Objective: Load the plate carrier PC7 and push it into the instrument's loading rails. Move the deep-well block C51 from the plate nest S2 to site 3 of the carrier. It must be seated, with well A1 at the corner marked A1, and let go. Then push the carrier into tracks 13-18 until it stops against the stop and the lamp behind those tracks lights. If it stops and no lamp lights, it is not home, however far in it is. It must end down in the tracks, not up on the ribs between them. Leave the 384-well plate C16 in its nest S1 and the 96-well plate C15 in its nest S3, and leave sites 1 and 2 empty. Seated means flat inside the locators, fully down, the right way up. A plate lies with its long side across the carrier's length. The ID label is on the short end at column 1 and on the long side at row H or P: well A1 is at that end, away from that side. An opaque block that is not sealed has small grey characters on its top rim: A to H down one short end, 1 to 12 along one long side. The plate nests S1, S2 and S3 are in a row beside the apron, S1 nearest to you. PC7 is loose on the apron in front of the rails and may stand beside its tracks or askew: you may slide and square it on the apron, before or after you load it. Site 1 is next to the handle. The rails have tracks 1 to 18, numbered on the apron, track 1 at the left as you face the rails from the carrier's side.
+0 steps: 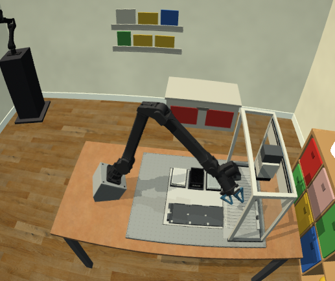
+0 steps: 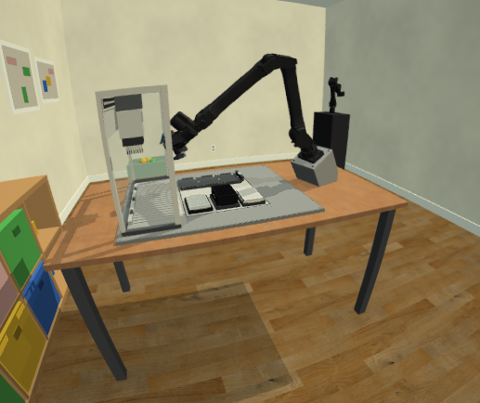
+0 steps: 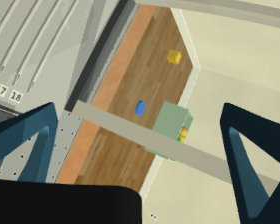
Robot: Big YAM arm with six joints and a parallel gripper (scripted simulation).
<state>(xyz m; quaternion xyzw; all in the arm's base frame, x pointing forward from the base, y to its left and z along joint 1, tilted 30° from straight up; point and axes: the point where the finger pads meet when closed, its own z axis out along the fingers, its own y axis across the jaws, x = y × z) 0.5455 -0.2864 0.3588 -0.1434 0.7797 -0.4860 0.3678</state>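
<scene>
Right now my hand is 300 mm to the right of the black deep-well block C51, 160 mm past it and 150 mm above it. The rest, counted from my hand: dark nest S2: 300 mm to the left, 180 mm below, 160 mm behind; then post: 410 mm to the left, 80 mm ahead, 70 mm above; then dark grey carrier PC7: 190 mm behind, 170 mm below, 40 mm to the left.
</scene>
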